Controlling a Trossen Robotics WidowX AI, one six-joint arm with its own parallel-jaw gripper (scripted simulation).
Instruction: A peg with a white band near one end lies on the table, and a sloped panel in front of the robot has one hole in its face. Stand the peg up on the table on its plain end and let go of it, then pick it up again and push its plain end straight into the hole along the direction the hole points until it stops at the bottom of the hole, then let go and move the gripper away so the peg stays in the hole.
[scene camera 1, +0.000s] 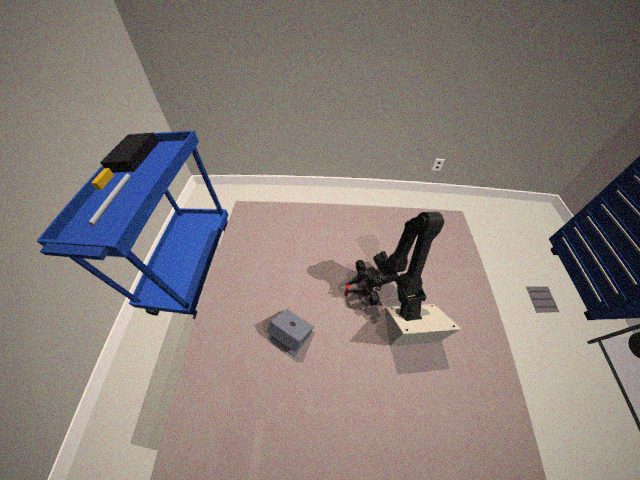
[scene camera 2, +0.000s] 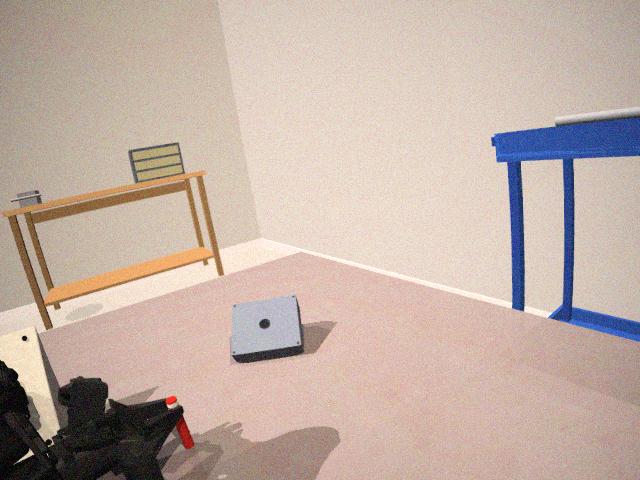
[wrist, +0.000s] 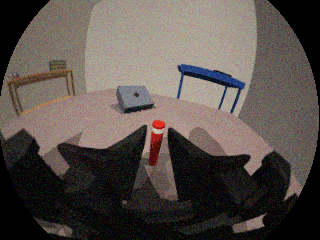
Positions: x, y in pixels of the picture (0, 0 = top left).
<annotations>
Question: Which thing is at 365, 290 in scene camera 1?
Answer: My gripper.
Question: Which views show my gripper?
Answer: Scene camera 1, scene camera 2 and the wrist view: all of them.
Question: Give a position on a sloped grey panel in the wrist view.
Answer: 126, 95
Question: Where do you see a sloped grey panel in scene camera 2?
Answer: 250, 341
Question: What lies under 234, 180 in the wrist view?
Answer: My gripper.
</annotations>
